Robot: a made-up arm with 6 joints. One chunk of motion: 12 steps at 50 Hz.
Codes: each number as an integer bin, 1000 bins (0 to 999) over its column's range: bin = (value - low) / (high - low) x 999, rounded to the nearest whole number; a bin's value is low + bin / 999 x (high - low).
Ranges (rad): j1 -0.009..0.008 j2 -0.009..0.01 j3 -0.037..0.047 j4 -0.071..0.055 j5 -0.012..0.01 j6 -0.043..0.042
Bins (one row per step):
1: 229 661 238 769 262 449
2: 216 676 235 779 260 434
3: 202 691 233 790 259 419
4: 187 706 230 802 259 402
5: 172 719 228 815 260 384
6: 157 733 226 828 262 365
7: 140 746 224 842 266 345
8: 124 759 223 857 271 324
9: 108 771 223 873 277 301
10: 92 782 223 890 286 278
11: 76 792 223 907 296 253
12: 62 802 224 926 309 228
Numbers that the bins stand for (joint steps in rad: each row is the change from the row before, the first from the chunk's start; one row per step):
1: -0.00510 0.00357 -0.01699 0.02599 -0.00623 -0.00480
2: -0.00532 0.00386 -0.01724 0.02725 -0.00627 -0.00607
3: -0.00556 0.00414 -0.01741 0.02864 -0.00630 -0.00735
4: -0.00582 0.00443 -0.01766 0.03015 -0.00630 -0.00880
5: -0.00607 0.00467 -0.01783 0.03179 -0.00627 -0.01033
6: -0.00633 0.00494 -0.01800 0.03343 -0.00623 -0.01194
7: -0.00662 0.00519 -0.01817 0.03520 -0.00614 -0.01365
8: -0.00689 0.00544 -0.01825 0.03709 -0.00603 -0.01543
9: -0.00716 0.00566 -0.01825 0.03911 -0.00590 -0.01739
10: -0.00743 0.00587 -0.01825 0.04125 -0.00570 -0.01935
11: -0.00771 0.00606 -0.01825 0.04340 -0.00548 -0.02147
12: -0.00794 0.00625 -0.01817 0.04579 -0.00520 -0.02360

